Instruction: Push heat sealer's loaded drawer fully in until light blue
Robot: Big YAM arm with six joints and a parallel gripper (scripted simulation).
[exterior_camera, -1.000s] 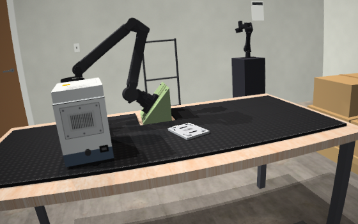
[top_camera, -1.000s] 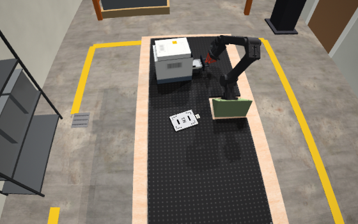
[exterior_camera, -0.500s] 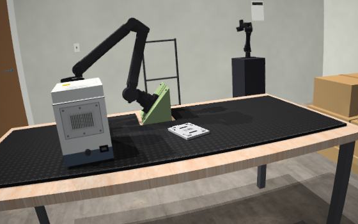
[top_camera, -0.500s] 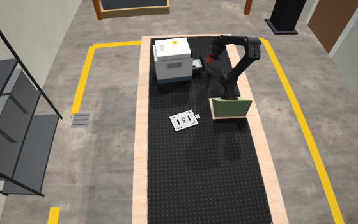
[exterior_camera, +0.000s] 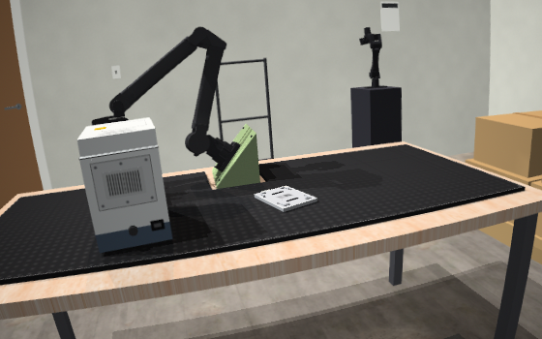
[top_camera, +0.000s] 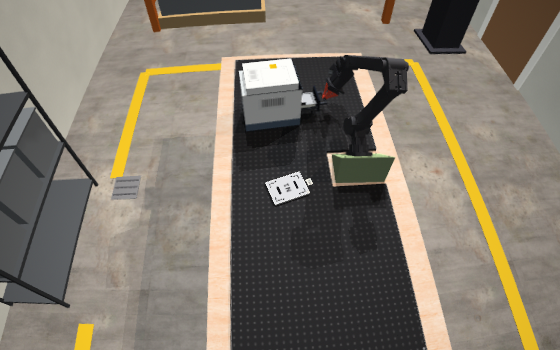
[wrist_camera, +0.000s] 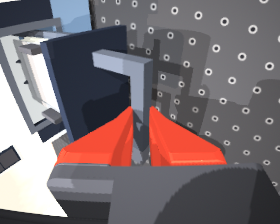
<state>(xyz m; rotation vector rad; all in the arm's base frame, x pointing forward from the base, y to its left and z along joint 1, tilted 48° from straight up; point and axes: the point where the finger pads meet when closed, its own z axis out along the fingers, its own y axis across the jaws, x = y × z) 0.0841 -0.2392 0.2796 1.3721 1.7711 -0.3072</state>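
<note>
Right now the dark sealer drawer is 110 mm ahead of my hand and 10 mm below it. Round my hand: white tag: 150 mm ahead, 430 mm to the left, 90 mm below.
</note>
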